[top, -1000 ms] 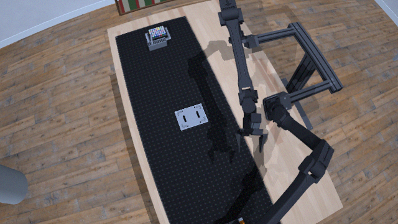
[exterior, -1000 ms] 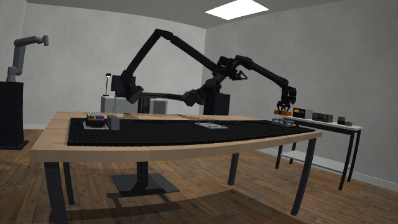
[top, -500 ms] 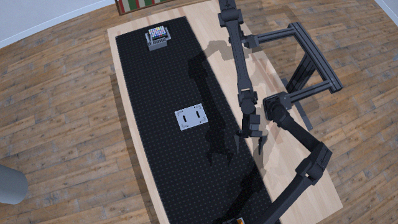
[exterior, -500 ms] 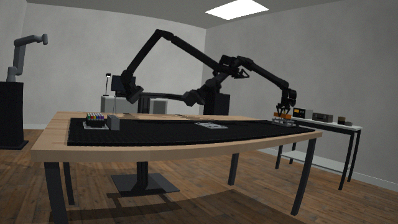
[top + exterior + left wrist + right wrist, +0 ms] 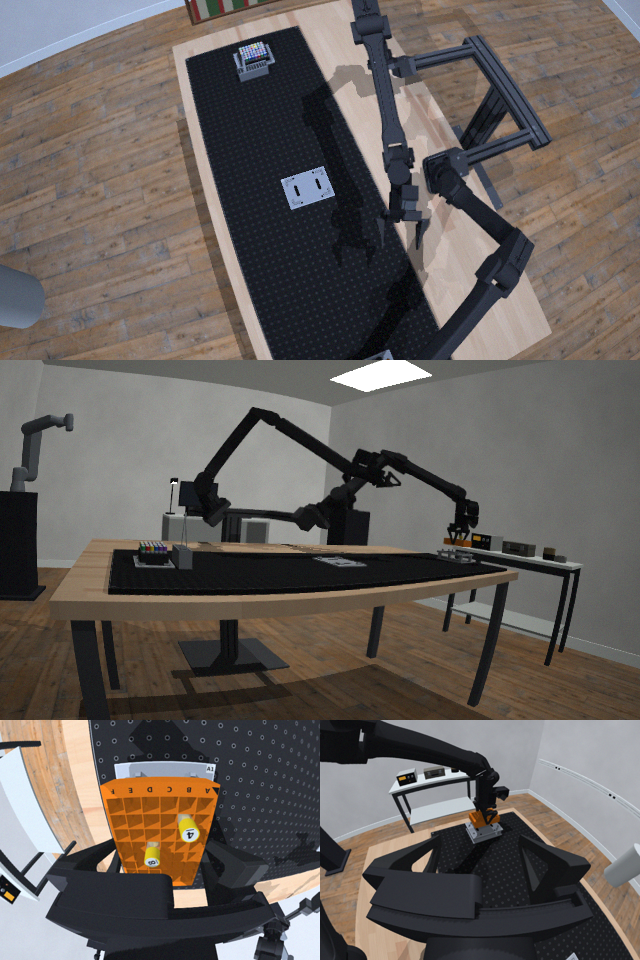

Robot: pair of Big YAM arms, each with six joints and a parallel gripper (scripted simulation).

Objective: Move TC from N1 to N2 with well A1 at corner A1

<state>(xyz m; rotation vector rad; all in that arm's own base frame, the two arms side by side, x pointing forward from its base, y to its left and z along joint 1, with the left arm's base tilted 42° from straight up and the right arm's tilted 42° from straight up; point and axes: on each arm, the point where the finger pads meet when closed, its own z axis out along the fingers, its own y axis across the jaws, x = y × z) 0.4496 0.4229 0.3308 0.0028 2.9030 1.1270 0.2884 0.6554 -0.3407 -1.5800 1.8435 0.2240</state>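
Note:
The raised nest N2 lies 5 cm below my left hand and 1 cm to the right of it. Also, from my left hand: grey nest N1 (70 cm to the right, 9 cm below, 1 cm behind); then orange tube carrier TC (right at my left hand); then grey holder H1 (127 cm to the right, 8 cm below, 5 cm ahead).

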